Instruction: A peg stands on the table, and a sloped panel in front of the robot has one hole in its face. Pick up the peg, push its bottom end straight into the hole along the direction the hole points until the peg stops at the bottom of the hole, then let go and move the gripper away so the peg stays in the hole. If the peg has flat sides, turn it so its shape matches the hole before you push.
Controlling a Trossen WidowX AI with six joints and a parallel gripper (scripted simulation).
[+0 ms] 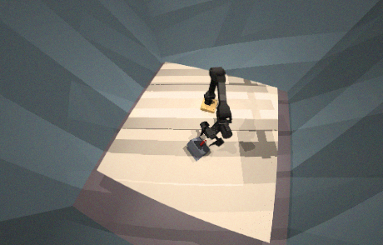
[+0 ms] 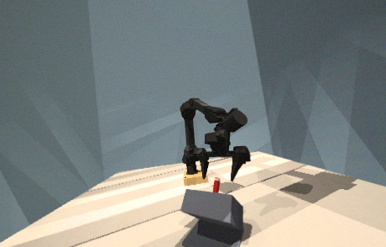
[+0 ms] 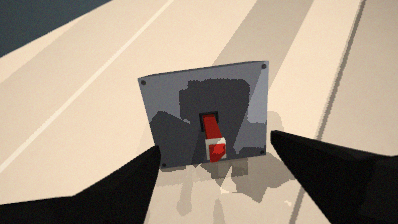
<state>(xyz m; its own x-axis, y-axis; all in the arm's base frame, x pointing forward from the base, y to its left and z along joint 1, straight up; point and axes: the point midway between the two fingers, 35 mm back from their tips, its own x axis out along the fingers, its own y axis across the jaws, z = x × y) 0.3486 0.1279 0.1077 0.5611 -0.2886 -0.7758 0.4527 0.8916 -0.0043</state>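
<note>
My gripper tip is 10 mm short of the red peg and 10 mm above it. Round my gripper tip: grey sloped panel 40 mm ahead, 20 mm to the right, 60 mm below.
</note>
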